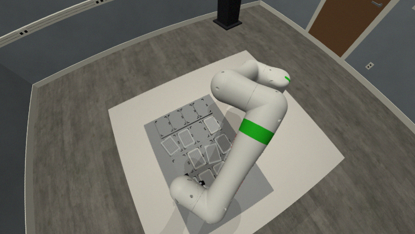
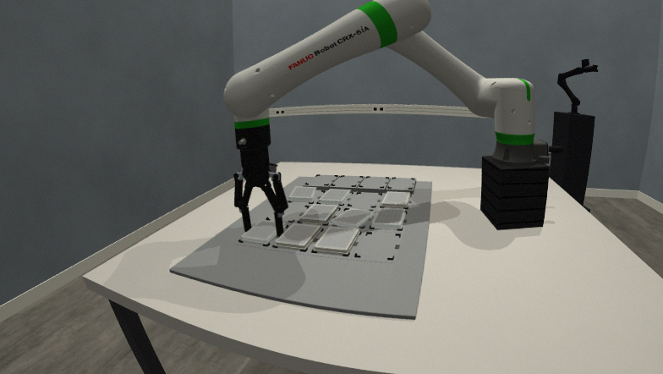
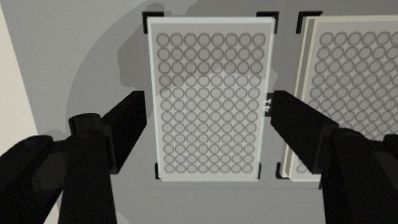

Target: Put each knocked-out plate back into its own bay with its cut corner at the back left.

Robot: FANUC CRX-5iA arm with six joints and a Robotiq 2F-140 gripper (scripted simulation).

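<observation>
Right now my hand is 24 cm past the plate, 11 cm to the left of it and 2 cm above it. Also, from my hand: label 43: 9 cm behind, 32 cm to the right, 3 cm below.
</observation>
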